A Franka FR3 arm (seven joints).
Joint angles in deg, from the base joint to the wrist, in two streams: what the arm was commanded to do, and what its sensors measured. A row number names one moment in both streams.
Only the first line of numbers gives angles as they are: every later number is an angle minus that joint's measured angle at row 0.
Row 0, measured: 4.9 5.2 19.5 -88.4 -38.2 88.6 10.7
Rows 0 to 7, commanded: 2.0 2.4 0.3 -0.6 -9.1 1.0 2.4; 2.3 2.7 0.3 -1.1 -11.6 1.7 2.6; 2.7 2.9 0.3 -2.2 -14.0 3.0 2.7; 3.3 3.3 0.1 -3.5 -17.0 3.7 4.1; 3.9 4.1 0.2 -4.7 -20.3 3.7 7.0; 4.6 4.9 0.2 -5.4 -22.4 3.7 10.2; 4.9 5.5 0.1 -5.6 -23.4 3.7 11.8; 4.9 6.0 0.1 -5.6 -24.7 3.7 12.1
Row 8, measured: 4.0 4.7 0.3 -3.8 -19.9 2.6 7.4
